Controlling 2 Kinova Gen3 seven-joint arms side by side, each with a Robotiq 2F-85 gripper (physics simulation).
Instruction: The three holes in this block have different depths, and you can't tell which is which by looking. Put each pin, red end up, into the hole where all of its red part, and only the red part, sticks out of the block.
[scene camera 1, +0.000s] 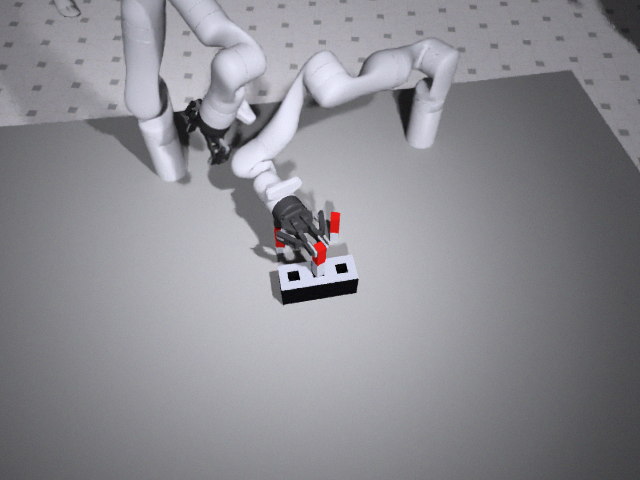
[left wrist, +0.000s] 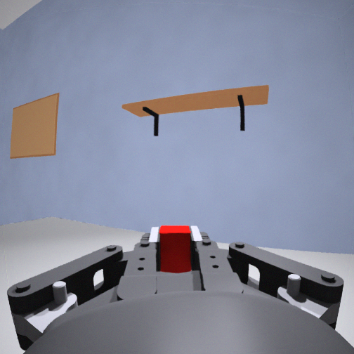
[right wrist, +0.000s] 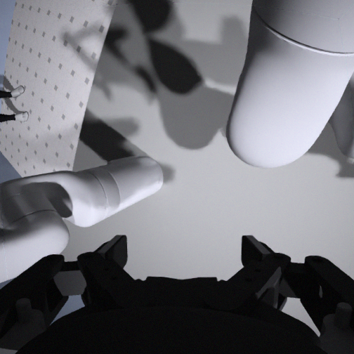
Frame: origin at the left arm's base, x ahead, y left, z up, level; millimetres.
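Seen in the pictures: left gripper, fingertip midpoint: (scene camera 1: 321, 252); right gripper, fingertip midpoint: (scene camera 1: 200, 146); left arm's base at its link origin: (scene camera 1: 420, 137); right arm's base at its link origin: (scene camera 1: 172, 169).
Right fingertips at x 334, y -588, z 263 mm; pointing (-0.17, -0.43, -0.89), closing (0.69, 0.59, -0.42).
Offsets run from my right fingertips to a thing's top centre. Level surfaces: height alone.
The white block @[dx +222, dy +294, dz -188 mm] (scene camera 1: 305, 282) with black sides has three square holes in its top. My left gripper (scene camera 1: 320, 248) (left wrist: 174, 238) is shut on a pin @[dx +226, dy +297, dz -67 mm] (scene camera 1: 319, 254) (left wrist: 175, 250), held upright, red end up, at the block's middle hole. A stretch of its white part shows between the red part and the block. The left and right holes are empty. A second pin @[dx +69, dy +331, dz -158 mm] (scene camera 1: 334, 223) stands red end up behind the block, to the right. A third pin (scene camera 1: 279, 239) stands behind the block's left end, partly hidden by the left gripper. My right gripper (scene camera 1: 201, 142) (right wrist: 183, 248) is open and empty, far behind the block.
The left arm (scene camera 1: 281, 124) reaches over the grey table @[dz -263 mm] (scene camera 1: 413, 335) from the back right. The right arm (scene camera 1: 237, 64) is folded at the back left. A wall shelf (left wrist: 200, 101) shows in the left wrist view.
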